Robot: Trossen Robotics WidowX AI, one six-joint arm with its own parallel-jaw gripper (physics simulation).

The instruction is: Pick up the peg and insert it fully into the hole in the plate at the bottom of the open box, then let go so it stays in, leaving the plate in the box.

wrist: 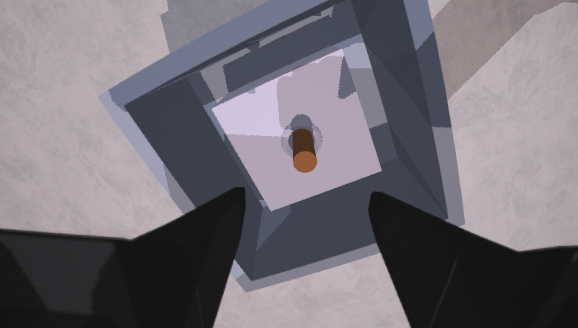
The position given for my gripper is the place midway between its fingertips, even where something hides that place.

Note:
In view: my gripper [308,199], a blue-grey box [165,111] and a brown peg [304,157].

